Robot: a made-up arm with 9 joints. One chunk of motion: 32 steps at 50 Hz.
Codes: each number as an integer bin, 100 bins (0 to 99) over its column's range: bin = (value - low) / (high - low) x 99, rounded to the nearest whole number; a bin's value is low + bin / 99 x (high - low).
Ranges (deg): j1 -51..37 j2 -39..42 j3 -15..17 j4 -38..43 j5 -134..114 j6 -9..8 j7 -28..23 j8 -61..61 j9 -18..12
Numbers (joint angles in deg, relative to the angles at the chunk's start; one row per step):
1: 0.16 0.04 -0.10 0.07 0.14 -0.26 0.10 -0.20 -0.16
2: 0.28 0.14 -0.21 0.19 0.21 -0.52 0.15 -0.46 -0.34
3: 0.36 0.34 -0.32 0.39 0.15 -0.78 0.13 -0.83 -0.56
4: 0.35 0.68 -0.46 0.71 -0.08 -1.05 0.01 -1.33 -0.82
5: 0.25 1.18 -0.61 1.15 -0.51 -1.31 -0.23 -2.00 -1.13
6: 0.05 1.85 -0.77 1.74 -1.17 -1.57 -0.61 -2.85 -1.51
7: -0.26 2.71 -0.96 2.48 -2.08 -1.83 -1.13 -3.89 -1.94
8: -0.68 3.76 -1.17 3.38 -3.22 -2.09 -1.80 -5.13 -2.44
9: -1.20 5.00 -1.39 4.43 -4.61 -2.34 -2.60 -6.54 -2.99
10: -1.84 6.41 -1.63 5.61 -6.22 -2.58 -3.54 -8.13 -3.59
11: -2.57 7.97 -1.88 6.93 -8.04 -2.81 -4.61 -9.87 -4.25
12: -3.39 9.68 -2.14 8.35 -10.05 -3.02 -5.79 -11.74 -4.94
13: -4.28 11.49 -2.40 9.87 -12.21 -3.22 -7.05 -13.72 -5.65
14: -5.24 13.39 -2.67 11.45 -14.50 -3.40 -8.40 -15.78 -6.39
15: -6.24 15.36 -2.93 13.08 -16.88 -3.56 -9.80 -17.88 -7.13
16: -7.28 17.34 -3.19 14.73 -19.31 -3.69 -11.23 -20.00 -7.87
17: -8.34 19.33 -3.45 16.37 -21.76 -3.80 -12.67 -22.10 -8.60
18: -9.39 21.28 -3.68 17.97 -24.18 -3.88 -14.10 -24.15 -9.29
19: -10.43 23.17 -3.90 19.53 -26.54 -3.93 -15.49 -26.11 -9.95
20: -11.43 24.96 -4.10 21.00 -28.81 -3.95 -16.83 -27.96 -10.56
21: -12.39 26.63 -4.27 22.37 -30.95 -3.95 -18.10 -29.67 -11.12
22: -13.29 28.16 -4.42 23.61 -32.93 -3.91 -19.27 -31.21 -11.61
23: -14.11 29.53 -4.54 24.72 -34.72 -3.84 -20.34 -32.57 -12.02
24: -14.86 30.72 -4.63 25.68 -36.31 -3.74 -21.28 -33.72 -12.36
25: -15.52 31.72 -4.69 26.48 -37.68 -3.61 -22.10 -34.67 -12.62
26: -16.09 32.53 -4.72 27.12 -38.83 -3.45 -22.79 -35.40 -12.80
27: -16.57 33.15 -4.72 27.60 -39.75 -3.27 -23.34 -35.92 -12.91
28: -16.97 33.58 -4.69 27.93 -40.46 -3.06 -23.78 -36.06 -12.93
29: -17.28 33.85 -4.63 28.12 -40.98 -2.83 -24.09 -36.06 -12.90
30: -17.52 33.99 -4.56 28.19 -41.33 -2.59 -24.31 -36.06 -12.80
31: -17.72 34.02 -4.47 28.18 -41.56 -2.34 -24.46 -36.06 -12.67
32: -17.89 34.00 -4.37 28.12 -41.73 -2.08 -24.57 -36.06 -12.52
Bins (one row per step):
1: 58 48 46 47 54 51 55 49 59
2: 58 48 46 47 54 49 55 49 58
3: 58 48 45 47 54 48 55 49 58
4: 58 48 45 47 53 46 54 48 57
5: 58 49 45 48 53 45 54 48 56
6: 57 50 44 49 53 43 53 47 54
7: 57 51 43 49 53 42 52 46 53
8: 57 52 43 51 52 40 51 45 51
9: 56 54 42 52 52 39 49 44 50
10: 55 56 41 53 51 37 47 43 48
11: 54 57 41 55 50 36 45 41 45
12: 54 59 40 57 49 35 43 40 43
13: 53 62 39 59 49 34 41 38 41
14: 51 64 38 60 48 33 38 37 38
15: 50 66 37 62 47 32 35 35 36
16: 49 69 37 64 46 31 33 33 33
17: 48 71 36 66 45 30 30 32 31
18: 47 74 35 68 44 30 27 30 29
19: 46 76 34 70 43 30 24 28 27
20: 45 78 34 72 42 29 22 27 25
21: 43 80 33 74 41 29 19 25 23
22: 42 82 33 75 40 30 17 24 21
23: 42 84 32 77 40 30 15 23 20
24: 41 85 32 78 39 31 13 22 19
25: 40 86 32 79 38 31 11 21 18
26: 39 87 32 80 38 32 10 21 17
27: 39 88 32 80 38 33 9 20 17
28: 38 89 32 81 37 35 8 20 17
29: 38 89 32 81 37 36 8 20 17
30: 38 89 32 81 37 37 7 20 17
31: 37 89 33 81 37 39 7 20 18
32: 37 89 33 81 37 40 7 20 18

